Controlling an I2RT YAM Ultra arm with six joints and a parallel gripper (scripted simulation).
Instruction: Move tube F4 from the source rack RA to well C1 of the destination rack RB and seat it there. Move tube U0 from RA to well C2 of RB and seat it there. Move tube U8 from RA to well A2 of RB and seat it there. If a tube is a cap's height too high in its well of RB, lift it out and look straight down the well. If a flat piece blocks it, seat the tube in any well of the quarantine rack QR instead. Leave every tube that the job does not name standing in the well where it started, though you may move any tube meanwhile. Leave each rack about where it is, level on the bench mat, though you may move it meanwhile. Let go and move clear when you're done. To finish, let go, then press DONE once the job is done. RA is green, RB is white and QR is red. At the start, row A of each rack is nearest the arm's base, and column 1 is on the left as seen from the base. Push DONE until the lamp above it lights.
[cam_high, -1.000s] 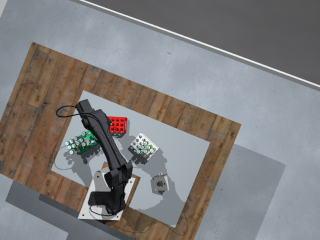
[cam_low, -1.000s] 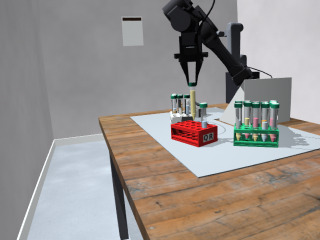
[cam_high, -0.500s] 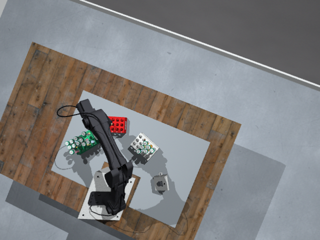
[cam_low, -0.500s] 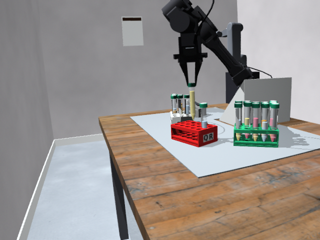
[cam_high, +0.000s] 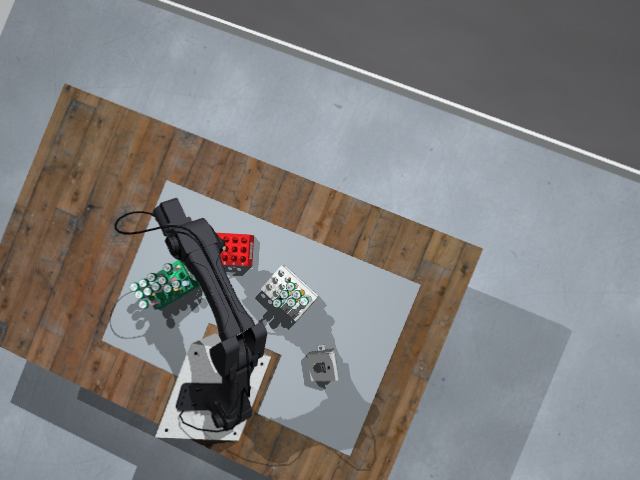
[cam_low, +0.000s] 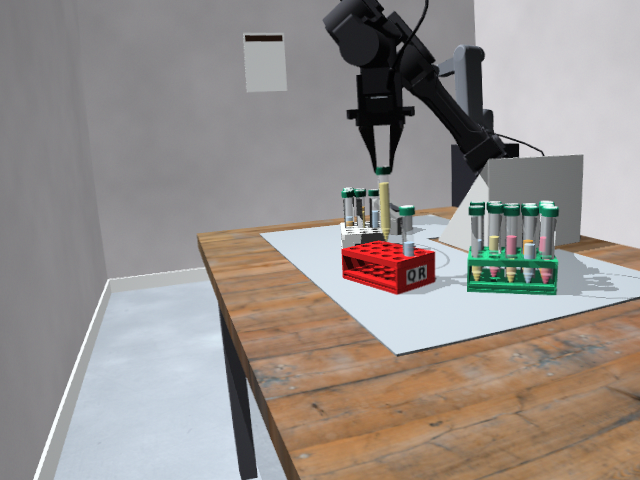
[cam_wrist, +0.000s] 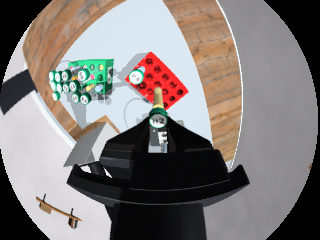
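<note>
Now: hand 6 cm above the tube with yellow filling, 1 cm to the right of it and 1 cm short of it. The rest, counted from my hand: red rack QR 16 cm below, 1 cm to the left; tube 12 cm below, 6 cm to the left, 1 cm behind; white rack RB 19 cm to the right, 16 cm below, 6 cm behind.
</note>
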